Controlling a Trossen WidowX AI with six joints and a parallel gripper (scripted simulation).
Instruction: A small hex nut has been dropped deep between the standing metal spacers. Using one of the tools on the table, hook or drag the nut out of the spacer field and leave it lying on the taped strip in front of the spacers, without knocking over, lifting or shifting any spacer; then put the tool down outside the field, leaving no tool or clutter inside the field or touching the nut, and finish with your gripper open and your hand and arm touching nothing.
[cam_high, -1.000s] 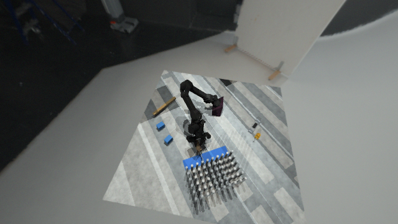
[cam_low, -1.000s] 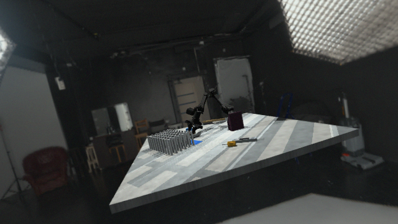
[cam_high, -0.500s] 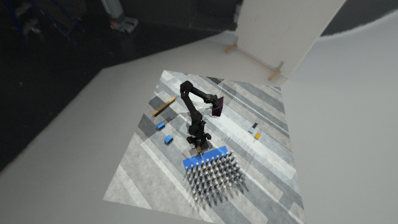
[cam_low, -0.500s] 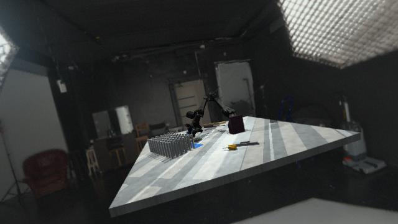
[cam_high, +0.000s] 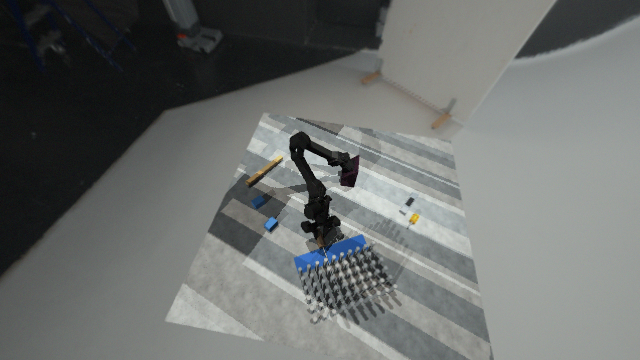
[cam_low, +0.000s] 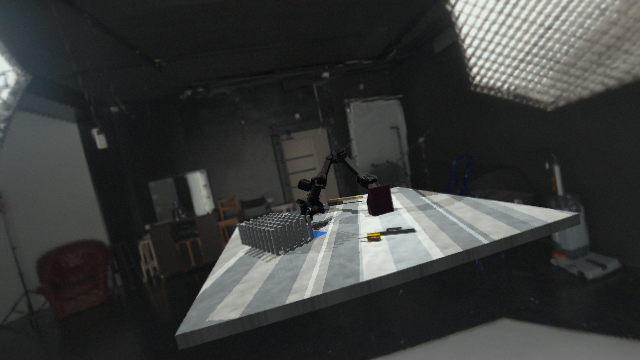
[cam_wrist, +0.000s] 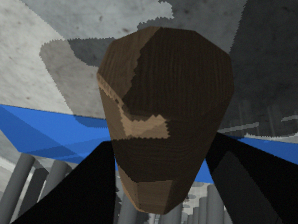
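Now: the blue taped strip 70 mm to the left of my gripper tip, 40 mm ahead of it and 30 mm below it. The rest, counted from my gripper tip: yellow-handled tool: 450 mm to the left, 230 mm behind, 20 mm below.
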